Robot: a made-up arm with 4 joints. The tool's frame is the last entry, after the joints.
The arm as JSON. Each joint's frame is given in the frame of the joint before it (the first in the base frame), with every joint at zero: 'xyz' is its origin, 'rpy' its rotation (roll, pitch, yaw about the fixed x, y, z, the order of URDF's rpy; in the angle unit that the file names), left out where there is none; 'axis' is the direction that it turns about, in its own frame. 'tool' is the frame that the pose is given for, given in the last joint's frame.
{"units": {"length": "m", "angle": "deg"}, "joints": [
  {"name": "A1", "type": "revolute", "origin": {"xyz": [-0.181, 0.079, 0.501], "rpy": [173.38, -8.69, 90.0]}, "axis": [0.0, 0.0, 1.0]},
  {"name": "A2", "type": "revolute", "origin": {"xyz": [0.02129, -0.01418, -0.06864], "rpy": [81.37, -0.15, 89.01]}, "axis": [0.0, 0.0, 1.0]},
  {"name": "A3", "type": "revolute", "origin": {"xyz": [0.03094, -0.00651, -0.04], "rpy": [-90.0, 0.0, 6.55]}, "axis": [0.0, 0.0, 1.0]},
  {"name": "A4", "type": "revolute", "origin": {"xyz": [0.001, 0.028, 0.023], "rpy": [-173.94, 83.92, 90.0]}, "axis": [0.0, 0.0, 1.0]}
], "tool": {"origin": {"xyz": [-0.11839, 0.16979, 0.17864], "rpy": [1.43, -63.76, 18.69]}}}
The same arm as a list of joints. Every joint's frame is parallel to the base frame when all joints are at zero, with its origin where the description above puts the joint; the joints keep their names.
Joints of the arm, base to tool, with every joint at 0 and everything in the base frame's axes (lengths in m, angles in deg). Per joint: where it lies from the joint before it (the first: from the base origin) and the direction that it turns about. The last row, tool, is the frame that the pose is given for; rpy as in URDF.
A1: xyz -0.181 0.079 0.501 axis 0.115303 0.150104 -0.981924
A2: xyz -0.022 0.011 0.069 axis -0.0001 1 0
A3: xyz 0.03 -0.04 0.01 axis -0.0001 0 -1
A4: xyz 0.001 -0.028 -0.023 axis -0.105601 0.988807 0.105401
tool: xyz 0.15 0.207 -0.097 rpy -157.54 -30.83 86.92

